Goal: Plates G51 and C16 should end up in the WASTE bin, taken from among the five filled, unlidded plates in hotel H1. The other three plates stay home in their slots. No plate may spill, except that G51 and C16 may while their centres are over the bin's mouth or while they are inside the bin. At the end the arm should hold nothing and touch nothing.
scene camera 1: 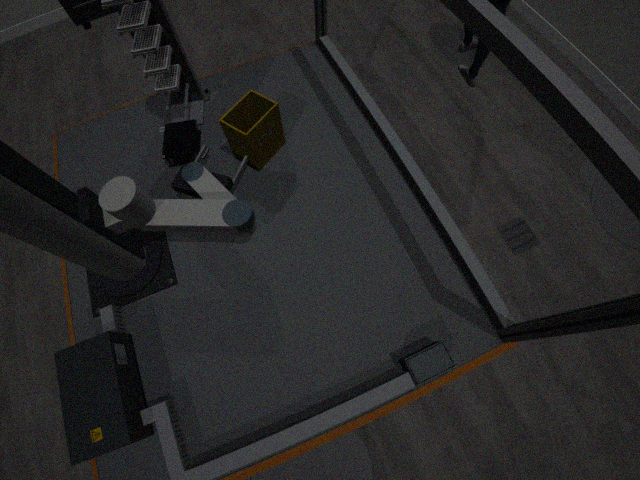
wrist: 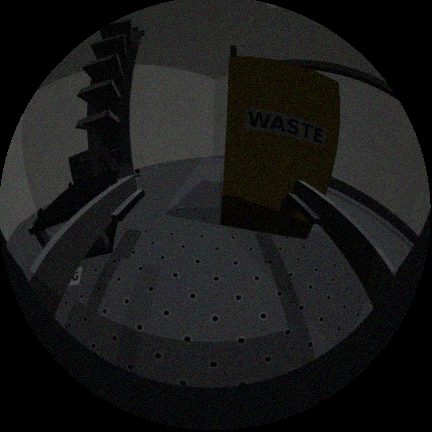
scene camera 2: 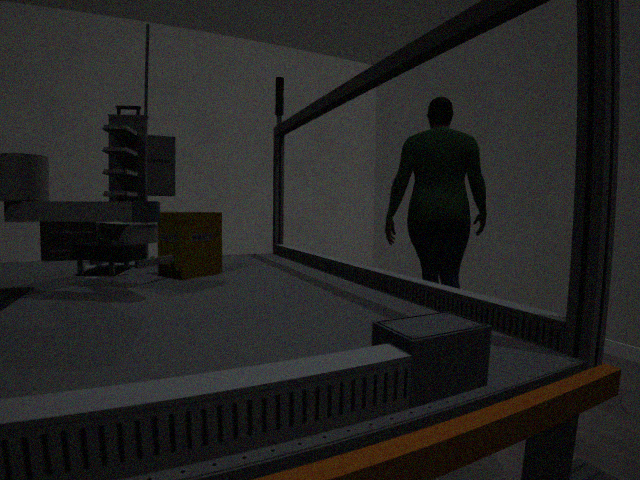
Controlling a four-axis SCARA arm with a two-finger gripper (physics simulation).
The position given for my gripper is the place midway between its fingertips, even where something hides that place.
Observation:
In view: my gripper (scene camera 1: 226, 151) and a dark cabinet (scene camera 1: 92, 385).

